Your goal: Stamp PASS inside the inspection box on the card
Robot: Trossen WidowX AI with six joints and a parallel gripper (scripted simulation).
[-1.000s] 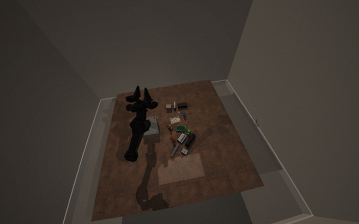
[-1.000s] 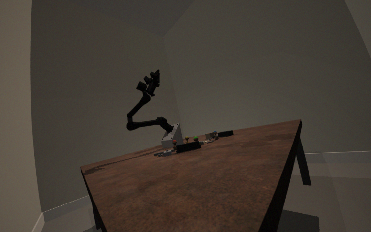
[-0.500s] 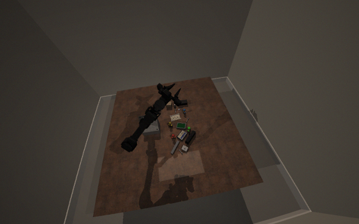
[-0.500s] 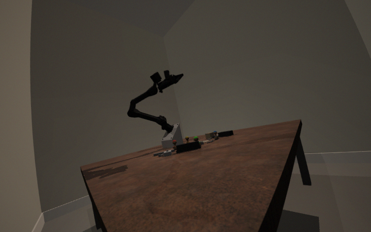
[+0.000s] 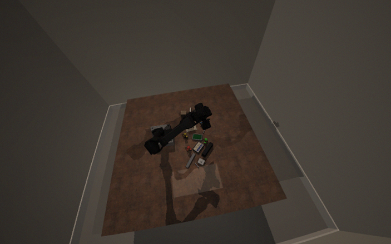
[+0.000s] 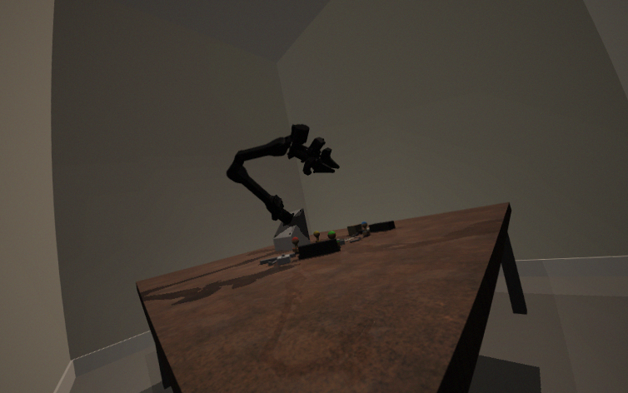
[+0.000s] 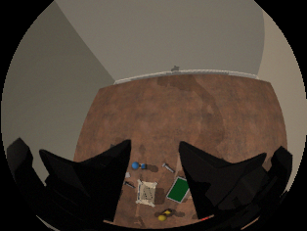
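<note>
My gripper tip is now 40 mm past the green-knobbed stamp, 70 mm to the left of it and 270 mm above it. Also, from my gripper tip: blue-knobbed stamp (30 mm behind, 150 mm to the left, 270 mm below); then green ink pad (100 mm behind, 10 mm to the right, 280 mm below); then long black block (40 mm behind, 150 mm to the right, 270 mm below).
</note>
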